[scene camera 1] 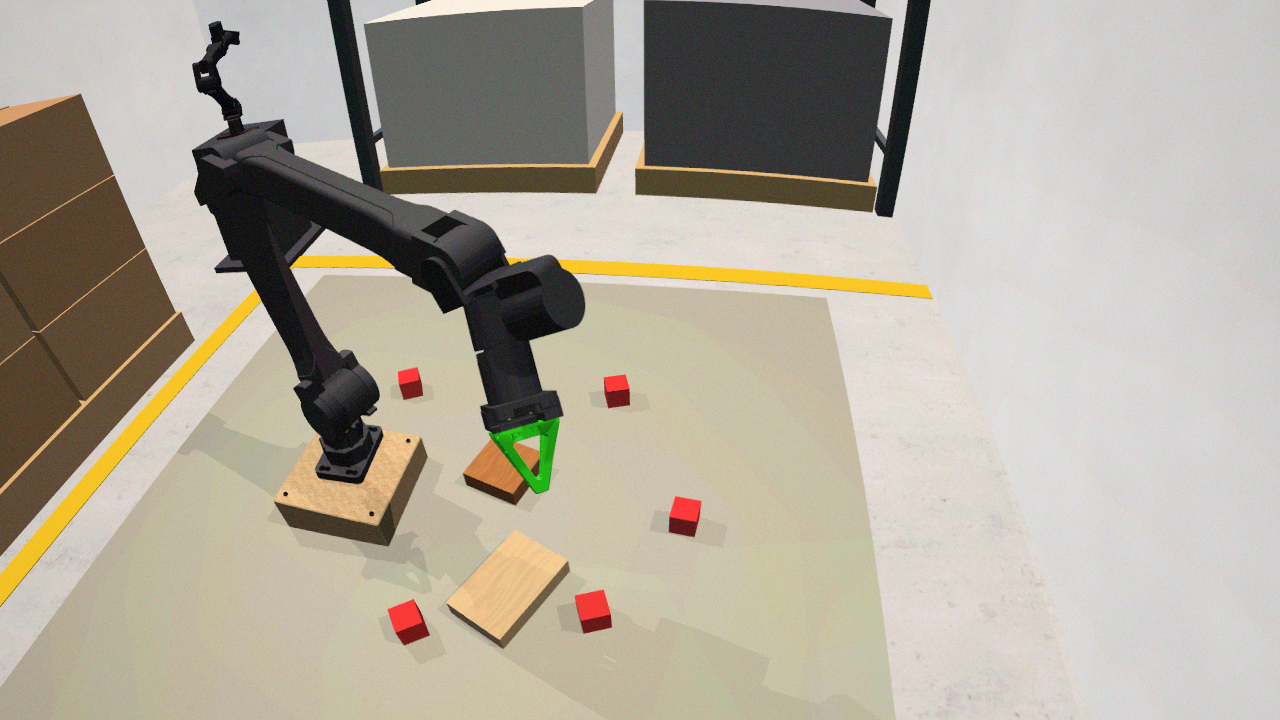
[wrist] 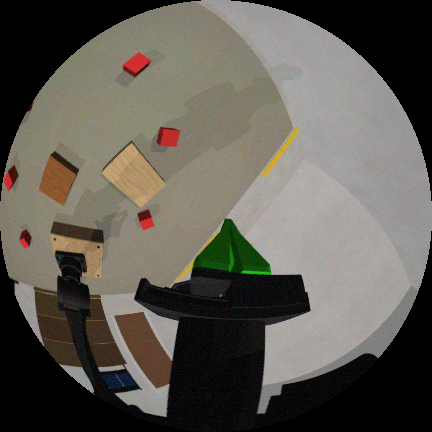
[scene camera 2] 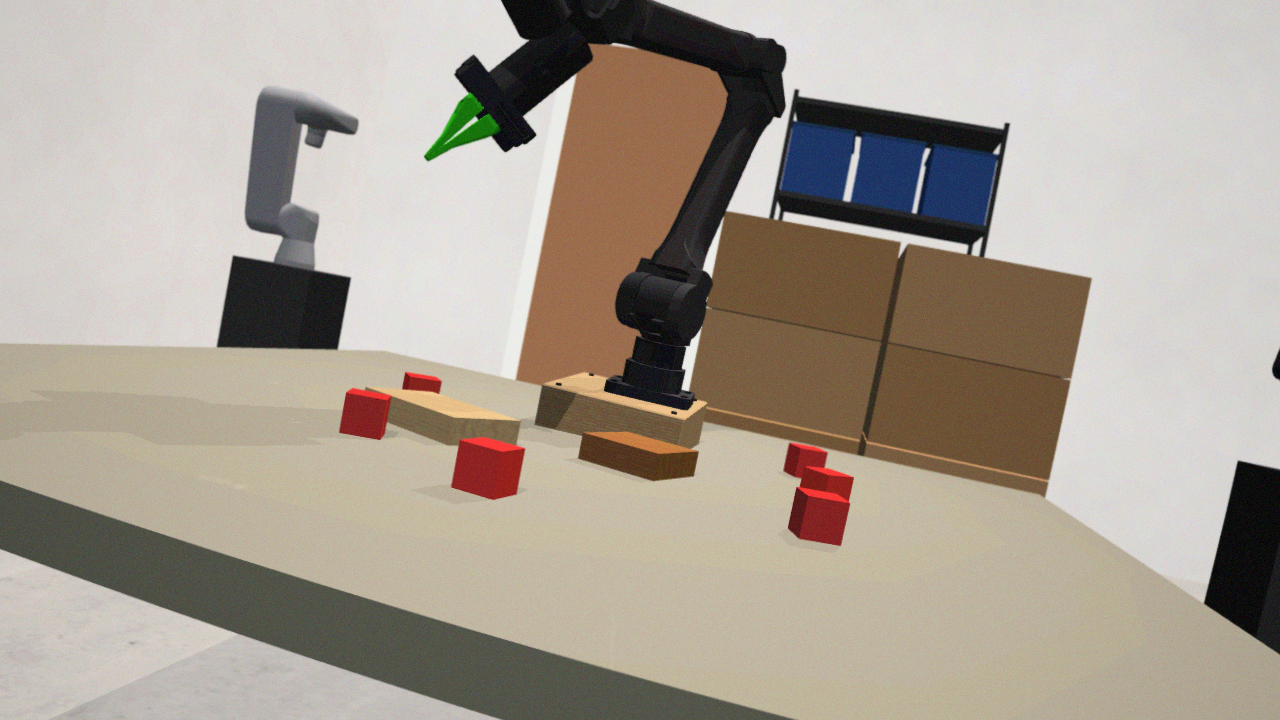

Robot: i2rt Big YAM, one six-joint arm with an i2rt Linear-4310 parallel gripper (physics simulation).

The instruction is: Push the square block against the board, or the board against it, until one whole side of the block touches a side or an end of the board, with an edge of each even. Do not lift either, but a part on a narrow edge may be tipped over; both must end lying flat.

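Frame: origin at the arm's base, x right, y back, z down, level; metres.
Where they show: gripper, fingertip midpoint: (scene camera 1: 542, 492) (wrist: 226, 222) (scene camera 2: 426, 158); arm's base at its link origin: (scene camera 1: 351, 455) (wrist: 70, 260) (scene camera 2: 649, 397).
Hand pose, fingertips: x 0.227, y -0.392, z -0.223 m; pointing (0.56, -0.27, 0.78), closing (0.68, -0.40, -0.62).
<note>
Each offset is from my fingertips to the centre of the thing. "spot": to the spot under its first point.
The square block, a darker orange-brown wooden piece @[dx -0.260, dy +0.133, dz +0.268 m] (scene camera 1: 490, 469) (scene camera 2: 633, 454) (wrist: 58, 179), lies flat in front of the robot's base. The board, a pale wooden rectangle @[spot: dx -0.029, dy +0.084, dz +0.253 m] (scene camera 1: 508, 586) (scene camera 2: 447, 414) (wrist: 134, 175), lies flat nearer to scene camera 1. A gap separates the two, and their sides are at different angles. My gripper (scene camera 1: 540, 489) (scene camera 2: 427, 158) (wrist: 226, 222), with green fingers, is shut and empty, high above the table and apart from both parts. In scene camera 1 its fingers cover part of the block's right side.
A red cube @[dx -0.003, dy -0.036, dz +0.263 m] (scene camera 1: 593, 611) (scene camera 2: 365, 413) (wrist: 168, 137) stands close to the board's right side, and another red cube @[dx +0.041, dy +0.218, dz +0.263 m] (scene camera 1: 409, 621) (scene camera 2: 421, 383) (wrist: 146, 219) to its left. More red cubes @[dx -0.173, dy -0.159, dz +0.263 m] (scene camera 1: 684, 516) @[dx -0.453, dy -0.039, dz +0.263 m] (scene camera 1: 616, 391) @[dx -0.457, dy +0.365, dz +0.263 m] (scene camera 1: 409, 383) stand around. The arm's wooden base (scene camera 1: 335, 519) (scene camera 2: 617, 428) is beside the block.
</note>
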